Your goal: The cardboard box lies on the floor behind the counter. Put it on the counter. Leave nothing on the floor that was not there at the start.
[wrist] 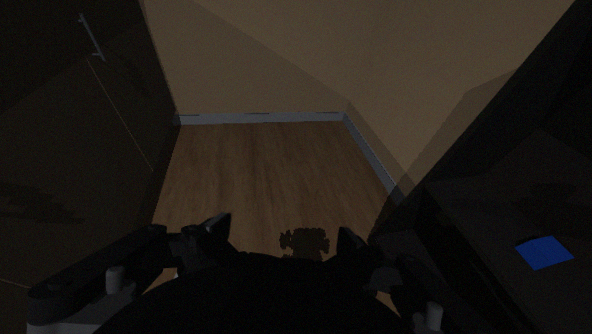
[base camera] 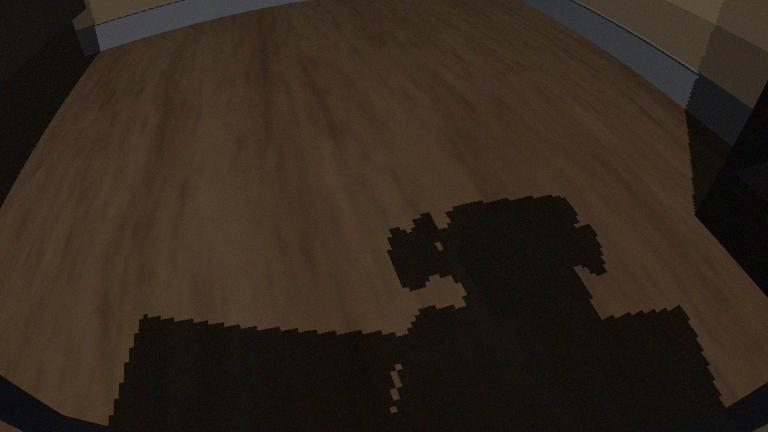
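Note:
The cardboard box does not show in the base view or the wrist view. My gripper is open, with its two fingertips wide apart and no object seen between them; the wooden floor shows beyond them. The dark front of the counter's cabinets stands along the left side. The countertop does not show. The area under the gripper's body is hidden in the wrist view.
A dark shelf unit stands on the right, with a blue block on its board. Walls with a grey skirting board close off the far end and far right. The robot's shadow falls on the floor.

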